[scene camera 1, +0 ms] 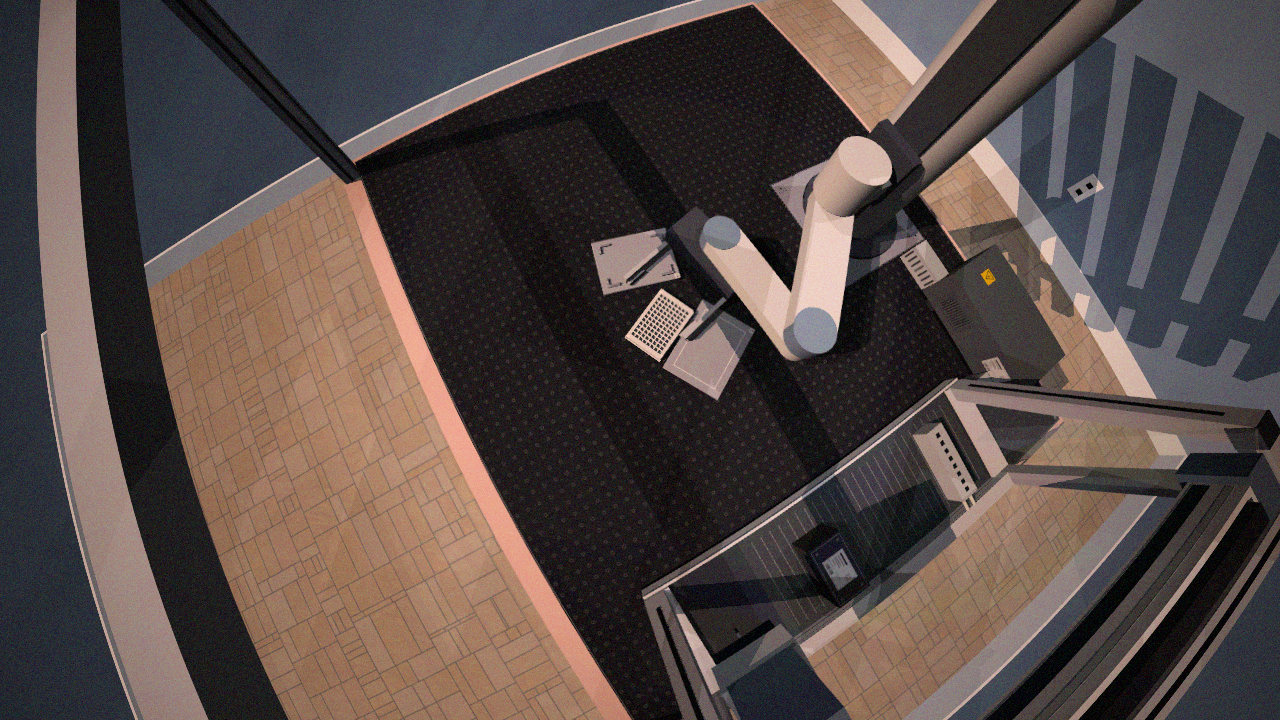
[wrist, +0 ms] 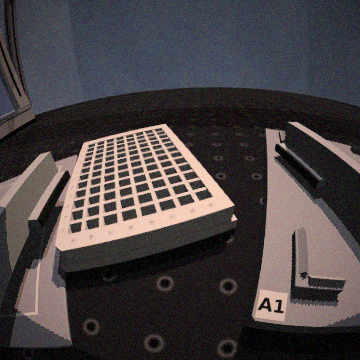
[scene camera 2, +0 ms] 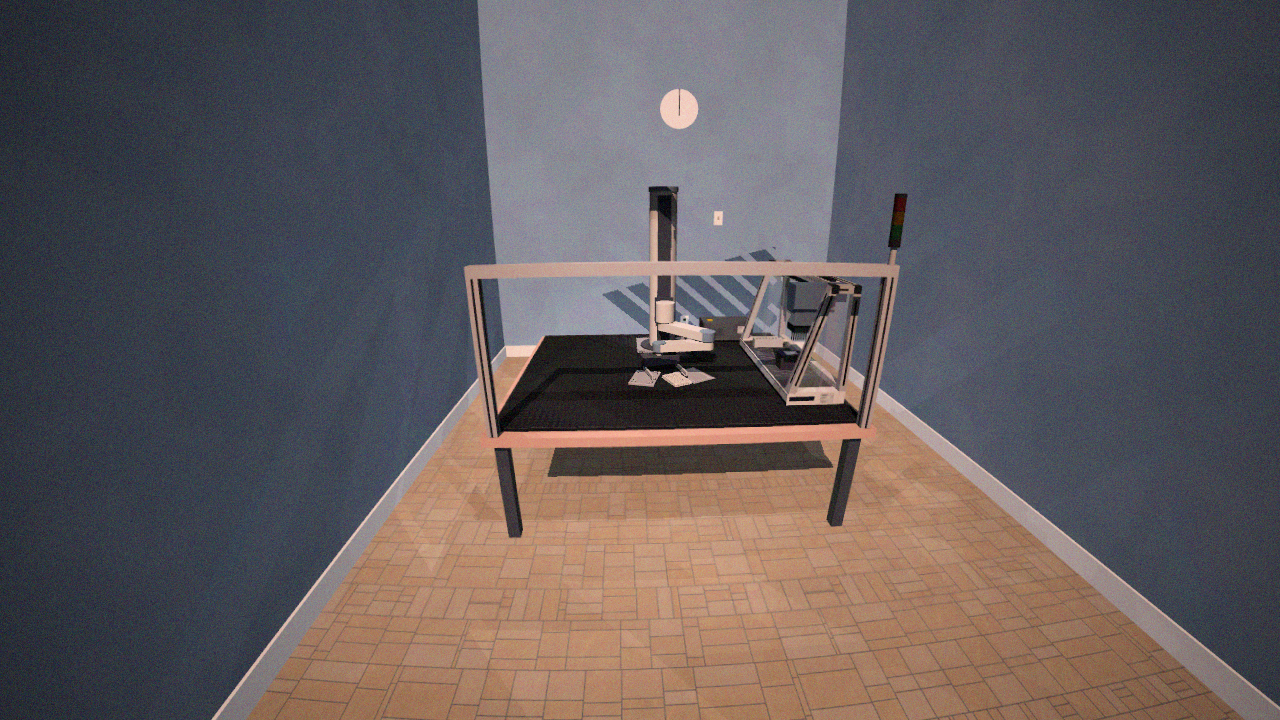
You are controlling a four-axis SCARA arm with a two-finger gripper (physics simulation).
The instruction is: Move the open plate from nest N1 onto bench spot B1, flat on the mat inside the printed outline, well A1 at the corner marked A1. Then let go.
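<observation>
The open plate, cream with a grid of square wells, lies on the dark mat between the two grey cards. Nest N1, with raised corner brackets and an A1 label in the wrist view, holds no plate. Bench spot B1 is the card with the thin printed outline. The plate's side meets that card's edge, outside the outline; whether it overlaps is unclear. My gripper is open and empty, one finger over each card, touching neither plate side. B1's A1 mark is not readable.
A grey box with a yellow label stands beside the arm's base. A framed enclosure at the right holds a white slotted block and a dark box with a screen. A rail crosses the table's front.
</observation>
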